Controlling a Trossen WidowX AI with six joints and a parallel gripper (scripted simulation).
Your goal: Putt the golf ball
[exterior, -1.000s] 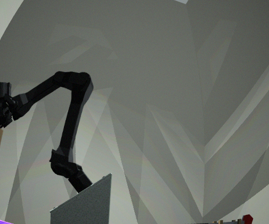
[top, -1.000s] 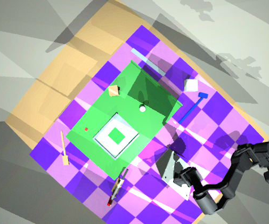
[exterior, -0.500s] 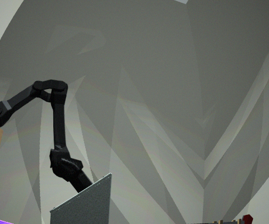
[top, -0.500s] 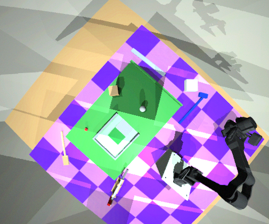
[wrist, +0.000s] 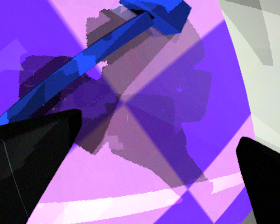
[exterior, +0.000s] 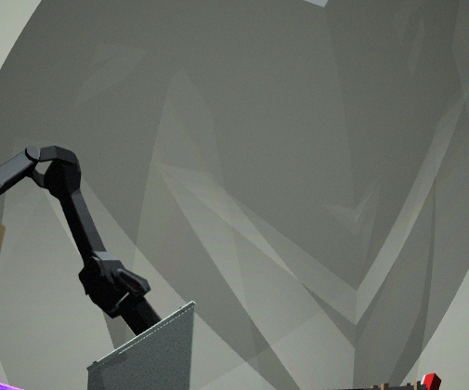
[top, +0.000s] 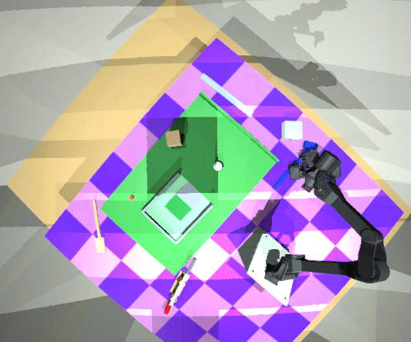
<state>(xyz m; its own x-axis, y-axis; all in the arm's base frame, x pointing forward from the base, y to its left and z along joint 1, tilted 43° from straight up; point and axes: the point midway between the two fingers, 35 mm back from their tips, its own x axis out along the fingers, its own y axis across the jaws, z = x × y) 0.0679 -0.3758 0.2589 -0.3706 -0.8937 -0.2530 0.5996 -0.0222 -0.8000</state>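
The blue putter is 50 mm ahead of my gripper tip, 20 mm to the left of it and 80 mm below it. The rest, counted from my gripper tip: white golf ball 340 mm ahead, 230 mm to the left, 60 mm below; then pale blue bar 500 mm ahead, 70 mm to the right, 90 mm below; then green mat 410 mm ahead, 380 mm to the left, 90 mm below.
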